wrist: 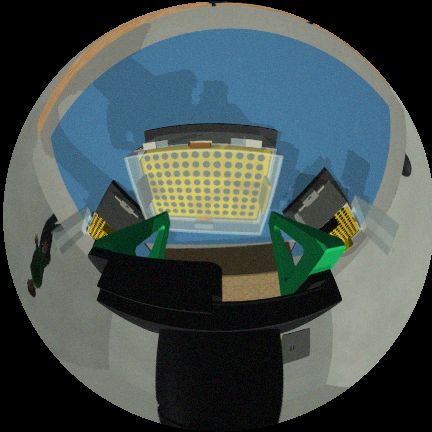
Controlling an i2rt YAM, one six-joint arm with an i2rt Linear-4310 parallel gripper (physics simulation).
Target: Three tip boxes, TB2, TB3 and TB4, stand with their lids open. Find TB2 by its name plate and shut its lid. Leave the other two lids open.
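Frame: origin at the arm's base, x ahead, y left, z up, level; metres.
Where they show: gripper, fingertip midpoint: [218, 216].
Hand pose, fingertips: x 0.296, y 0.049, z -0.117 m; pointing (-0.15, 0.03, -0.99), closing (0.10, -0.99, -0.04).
After its pixels a point has its place.
A tip box [205, 185] @(x 0.328, y 0.062, z -0.116 m) with a yellow rack of grey round holes is in the middle of the wrist view. Its clear lid [134, 175] @(x 0.334, y 0.123, z -0.116 m) overlaps the rack in this view; its exact angle is hard to tell. Two more boxes stand at an angle, one at the left [119, 204] @(x 0.241, y 0.219, z -0.177 m) and one at the right [320, 197] @(x 0.304, y -0.098, z -0.171 m), with their clear lids [72, 235] @(x 0.212, y 0.341, z -0.101 m) [380, 227] @(x 0.337, y -0.178, z -0.087 m) sticking outward, open. No name plate is readable, so I cannot tell which is TB2. My gripper [218, 216] @(x 0.296, y 0.049, z -0.117 m) is open and empty, its green fingers over the near side of the middle box and partly hiding the side boxes.
The boxes stand on a blue mat [300, 75] @(x 0.463, y -0.025, z -0.193 m) that has dark shadows on it. A grey surface surrounds it, with a wooden edge [75, 65] at the upper left. A figure in green [39, 260] is at the far left. A grey plate [296, 346] shows low at the right.
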